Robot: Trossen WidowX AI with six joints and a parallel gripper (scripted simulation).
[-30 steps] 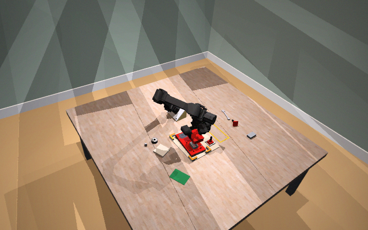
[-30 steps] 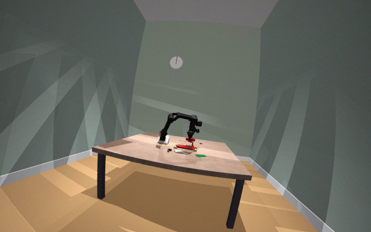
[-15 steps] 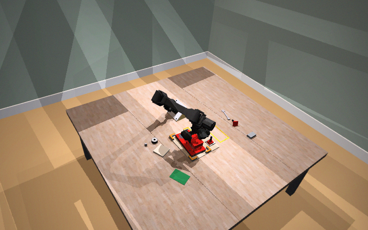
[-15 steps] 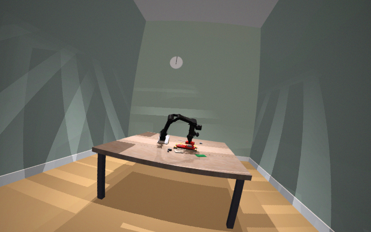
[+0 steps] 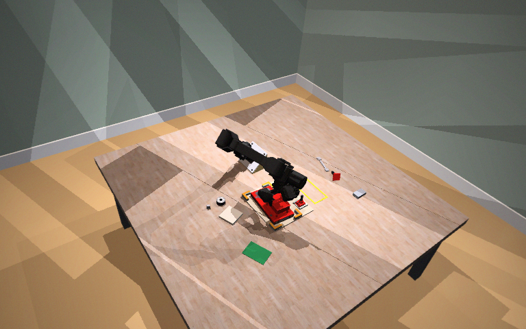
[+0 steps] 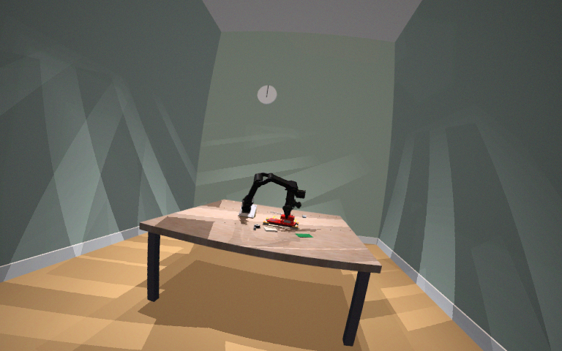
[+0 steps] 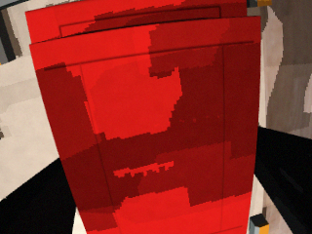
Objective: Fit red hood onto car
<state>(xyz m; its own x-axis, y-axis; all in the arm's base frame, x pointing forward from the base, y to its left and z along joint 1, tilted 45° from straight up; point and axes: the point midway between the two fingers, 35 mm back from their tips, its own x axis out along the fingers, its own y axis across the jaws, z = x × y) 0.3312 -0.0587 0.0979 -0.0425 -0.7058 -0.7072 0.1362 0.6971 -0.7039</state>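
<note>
The red hood lies 1 cm above my gripper tip. From my gripper tip the other things lie so: engine block (3 cm below); then jig bracket (5 cm below, 3 cm behind, 2 cm to the left); then red joystick-like piece (12 cm to the left, 3 cm ahead, 2 cm below).
</note>
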